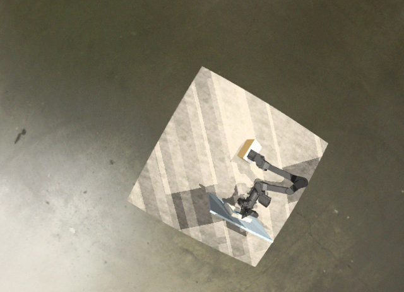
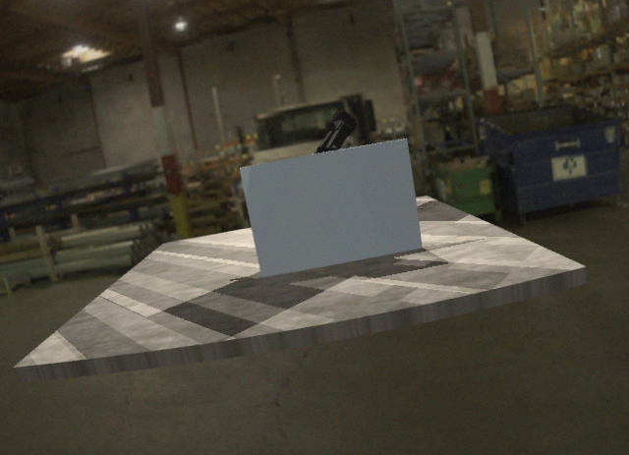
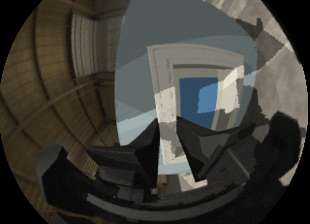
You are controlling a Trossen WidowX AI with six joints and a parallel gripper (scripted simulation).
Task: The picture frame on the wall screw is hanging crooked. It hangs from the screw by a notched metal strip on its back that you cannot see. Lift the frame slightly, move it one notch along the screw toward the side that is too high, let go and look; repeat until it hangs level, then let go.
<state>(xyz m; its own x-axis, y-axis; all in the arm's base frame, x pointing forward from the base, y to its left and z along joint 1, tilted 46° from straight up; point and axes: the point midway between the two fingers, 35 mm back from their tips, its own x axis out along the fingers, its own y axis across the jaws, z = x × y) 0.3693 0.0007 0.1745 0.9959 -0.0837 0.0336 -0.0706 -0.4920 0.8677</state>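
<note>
The picture frame lies 10 mm to the right of my gripper tip and 50 mm below it. The rest, counted from my gripper tip: pale blue wall panel: 20 mm ahead, 10 mm to the left, 80 mm below.
</note>
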